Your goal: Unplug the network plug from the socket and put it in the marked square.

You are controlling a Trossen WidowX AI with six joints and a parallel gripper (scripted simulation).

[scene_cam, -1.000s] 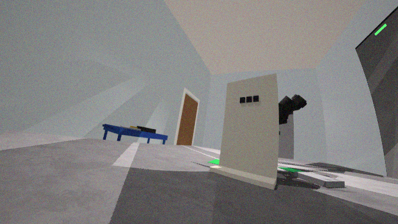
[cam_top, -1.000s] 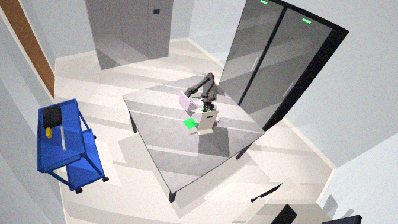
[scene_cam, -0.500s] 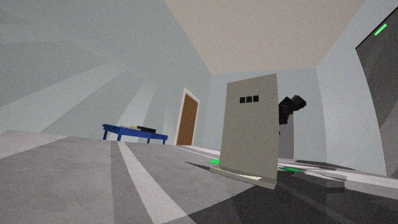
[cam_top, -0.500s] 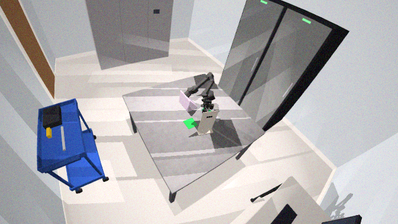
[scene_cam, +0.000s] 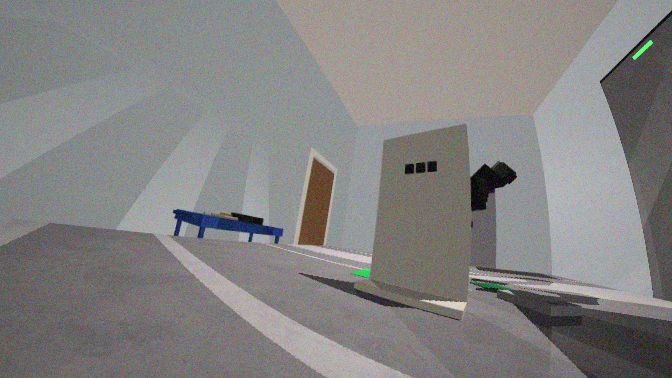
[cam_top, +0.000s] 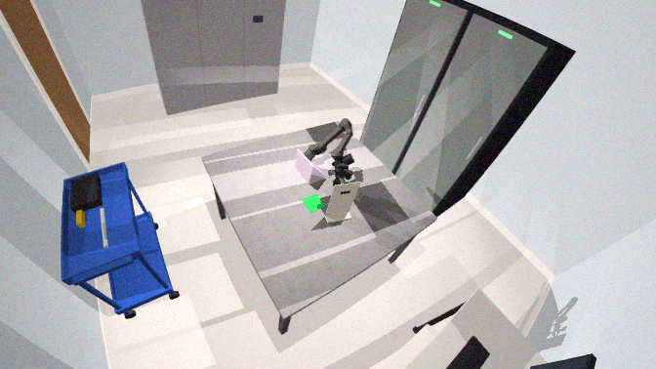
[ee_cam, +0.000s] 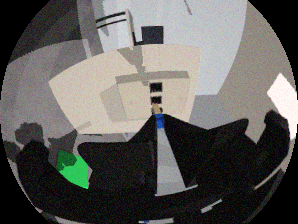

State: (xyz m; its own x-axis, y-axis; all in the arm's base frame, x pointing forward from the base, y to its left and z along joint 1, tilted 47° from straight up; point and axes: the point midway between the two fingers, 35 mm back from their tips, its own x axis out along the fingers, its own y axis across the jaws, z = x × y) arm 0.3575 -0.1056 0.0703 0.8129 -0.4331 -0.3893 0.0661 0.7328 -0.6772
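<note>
Right now my gripper tip is 100 mm past the green marked square, 100 mm to the left of it and 220 mm above it. From my gripper tip the other things lie so: beige upright panel 60 mm ahead, 30 mm to the right, 90 mm below; blue network plug 10 mm ahead.
</note>
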